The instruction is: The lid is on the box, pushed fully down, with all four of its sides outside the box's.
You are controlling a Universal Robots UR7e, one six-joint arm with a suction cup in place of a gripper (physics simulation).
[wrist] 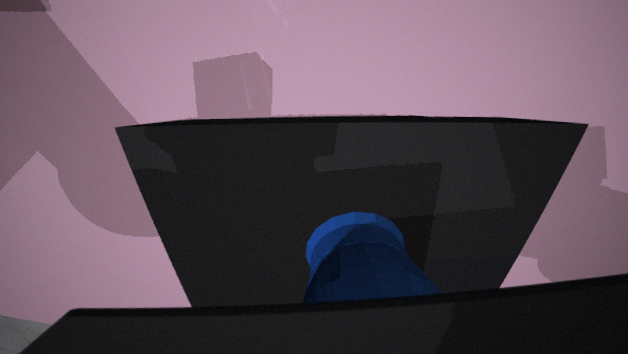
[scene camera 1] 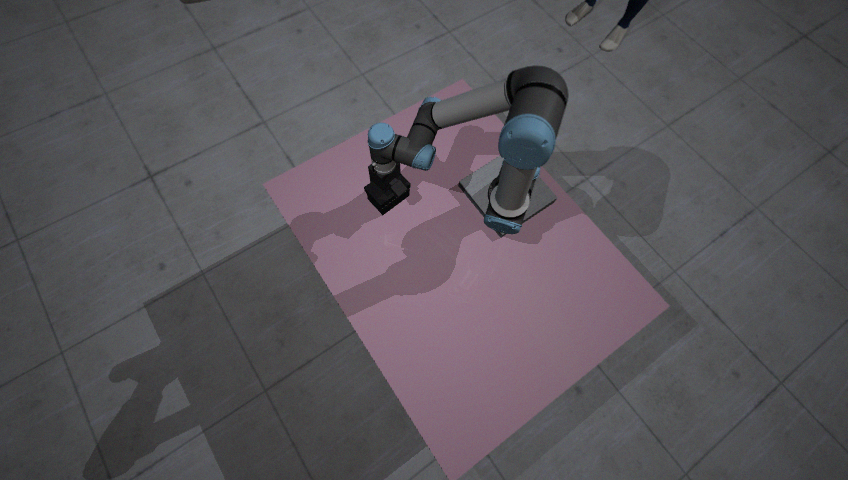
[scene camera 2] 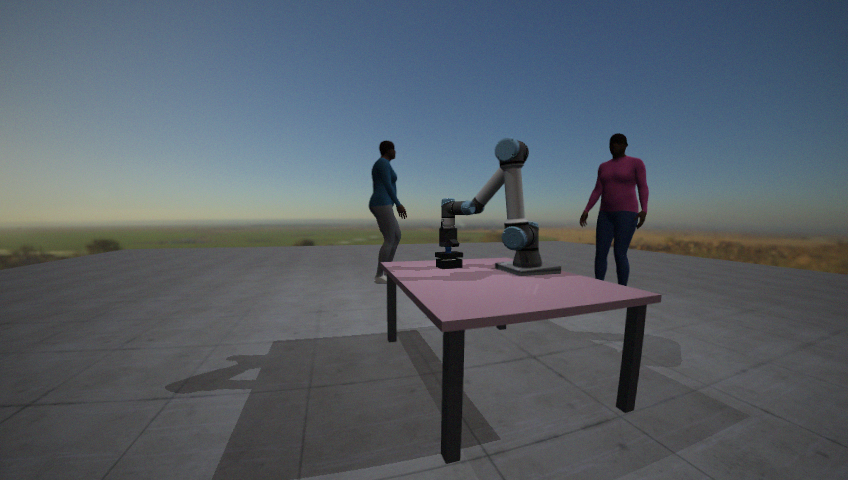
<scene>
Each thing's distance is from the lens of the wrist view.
my suction cup (wrist: 355, 256): 5 cm
black lid (wrist: 235, 201): 6 cm
</scene>
